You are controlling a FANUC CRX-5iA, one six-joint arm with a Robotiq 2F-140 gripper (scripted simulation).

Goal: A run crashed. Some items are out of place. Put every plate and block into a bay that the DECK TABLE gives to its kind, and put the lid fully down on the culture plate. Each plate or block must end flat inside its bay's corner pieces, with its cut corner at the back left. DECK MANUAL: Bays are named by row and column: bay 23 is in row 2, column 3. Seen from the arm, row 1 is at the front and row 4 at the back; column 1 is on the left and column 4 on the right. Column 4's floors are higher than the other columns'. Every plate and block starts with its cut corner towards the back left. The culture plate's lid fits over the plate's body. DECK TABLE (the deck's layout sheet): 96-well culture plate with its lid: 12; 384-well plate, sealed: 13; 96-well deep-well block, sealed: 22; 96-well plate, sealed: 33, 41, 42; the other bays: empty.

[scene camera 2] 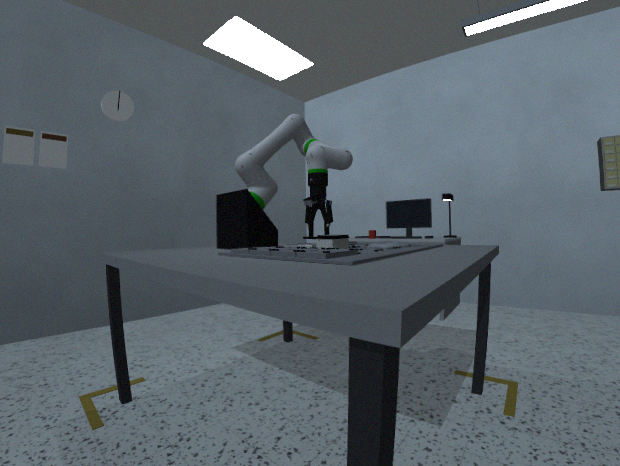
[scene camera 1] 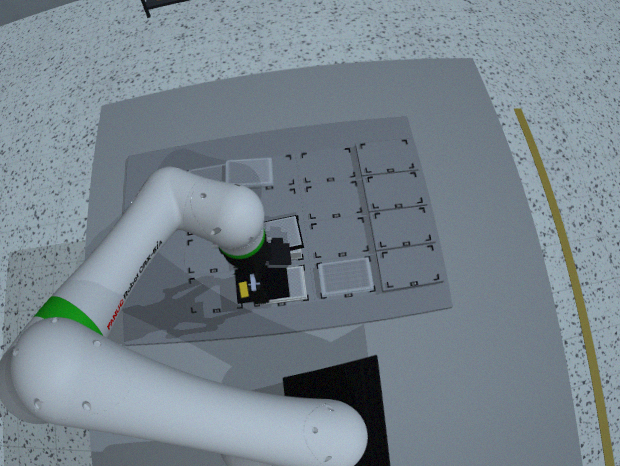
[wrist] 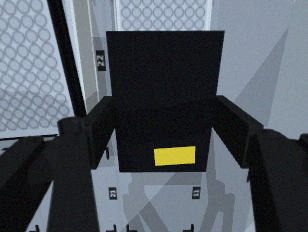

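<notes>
My gripper is here in my sight, and my gripper also shows in the wrist view. I see a culture plate lid as well.
</notes>
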